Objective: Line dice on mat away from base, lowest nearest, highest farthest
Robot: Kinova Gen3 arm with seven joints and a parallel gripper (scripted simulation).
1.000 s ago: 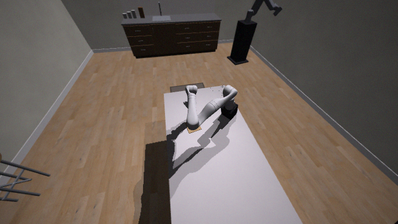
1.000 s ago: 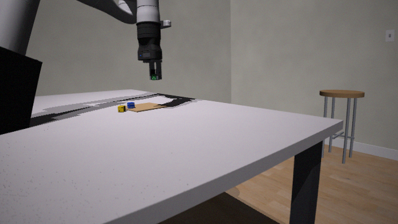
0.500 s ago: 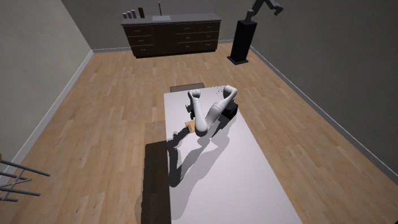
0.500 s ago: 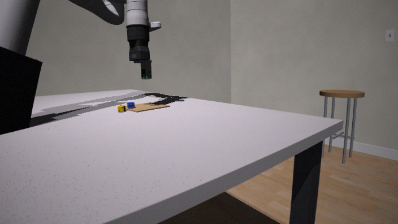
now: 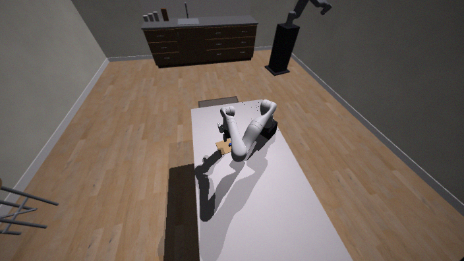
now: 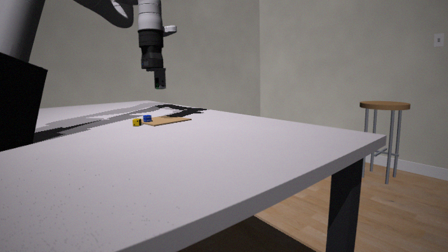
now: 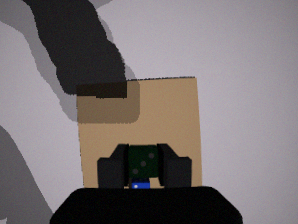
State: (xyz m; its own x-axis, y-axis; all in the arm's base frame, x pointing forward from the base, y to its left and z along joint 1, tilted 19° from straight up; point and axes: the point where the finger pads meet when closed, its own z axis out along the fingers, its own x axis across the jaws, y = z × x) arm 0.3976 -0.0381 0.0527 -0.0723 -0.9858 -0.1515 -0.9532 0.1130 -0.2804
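Right now my hand is 120 mm above the tan mat. From my hand the other things lie so: yellow die 100 mm behind, 10 mm to the right, 110 mm below; green die 10 mm below; blue die 50 mm behind, 10 mm to the left, 110 mm below.
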